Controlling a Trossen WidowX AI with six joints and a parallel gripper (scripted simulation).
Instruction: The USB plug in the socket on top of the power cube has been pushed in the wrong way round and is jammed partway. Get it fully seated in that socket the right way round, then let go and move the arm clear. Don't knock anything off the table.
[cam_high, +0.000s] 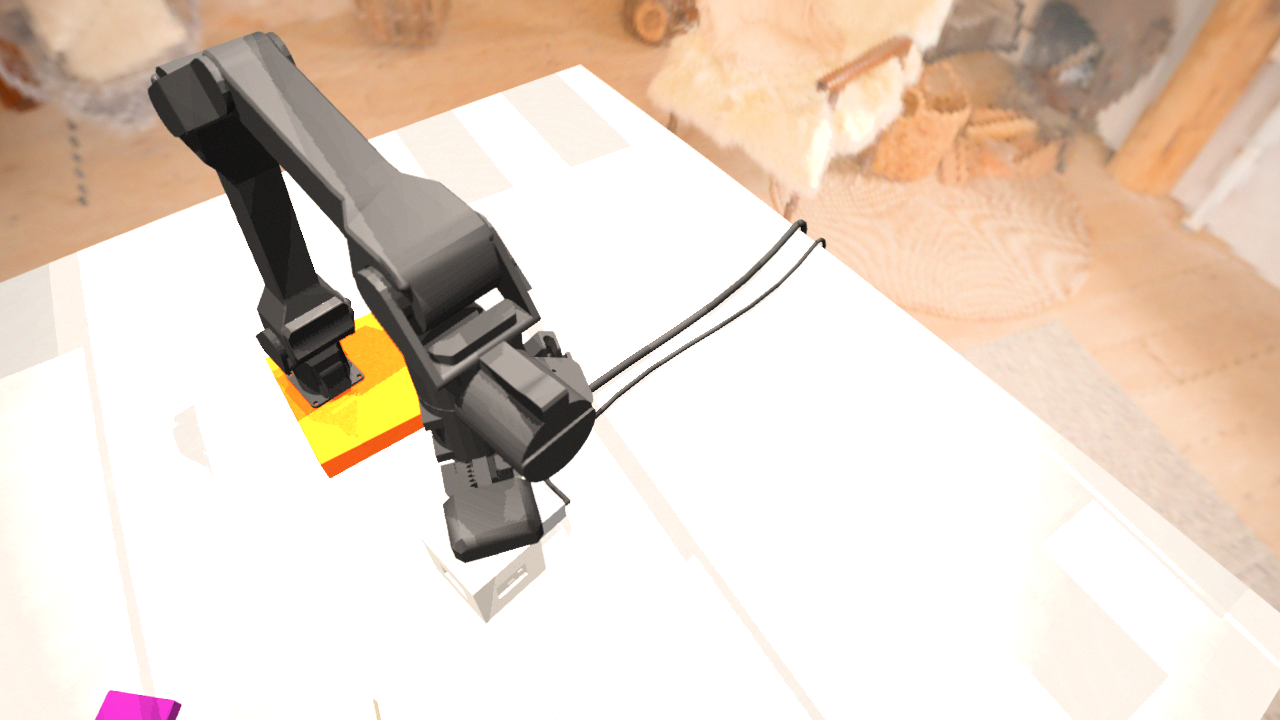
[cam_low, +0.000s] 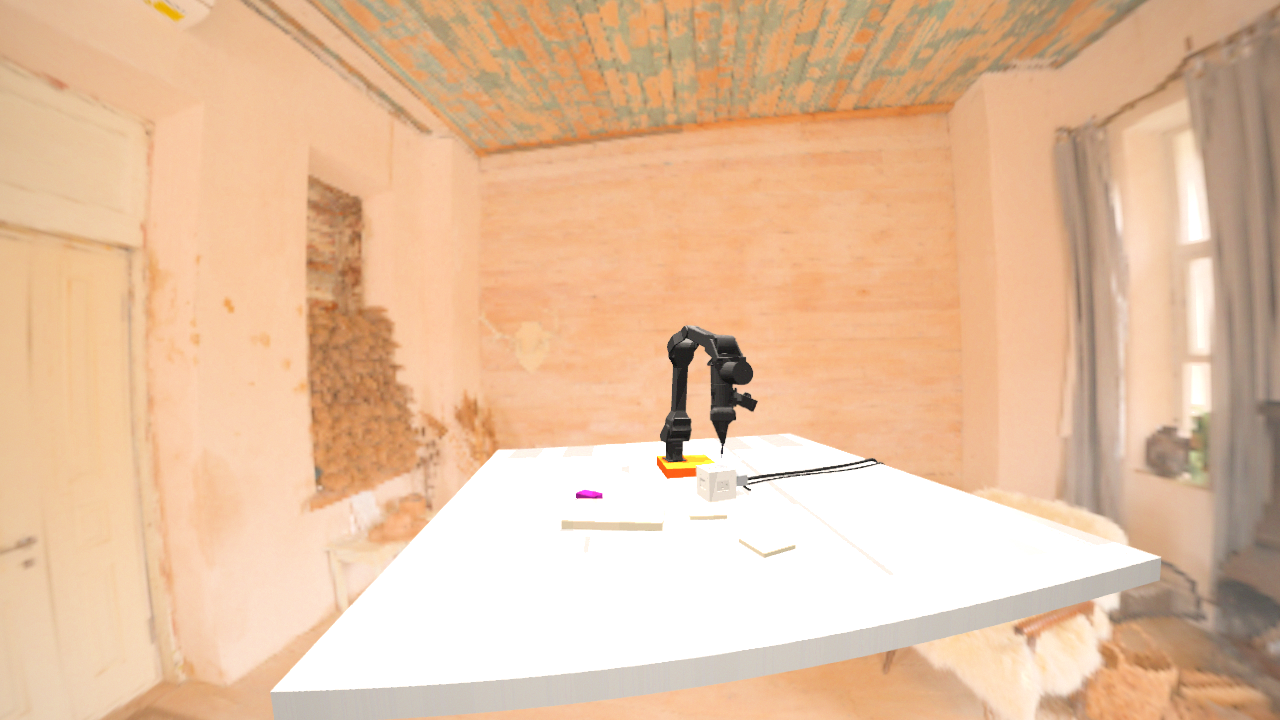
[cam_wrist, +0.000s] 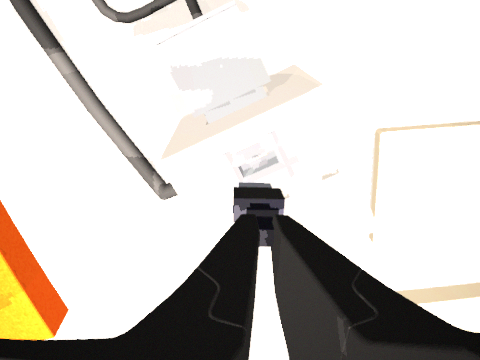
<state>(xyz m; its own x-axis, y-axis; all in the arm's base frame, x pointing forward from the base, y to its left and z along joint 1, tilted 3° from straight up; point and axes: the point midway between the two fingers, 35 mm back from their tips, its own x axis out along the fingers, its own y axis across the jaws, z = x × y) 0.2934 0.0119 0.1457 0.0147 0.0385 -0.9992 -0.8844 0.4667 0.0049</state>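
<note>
Right now the dark USB plug is 20 mm below my gripper tip. Also, from my gripper tip: large pale slab (300 mm to the right, 130 mm below, 50 mm ahead); then magenta block (330 mm to the right, 130 mm below, 110 mm behind).
</note>
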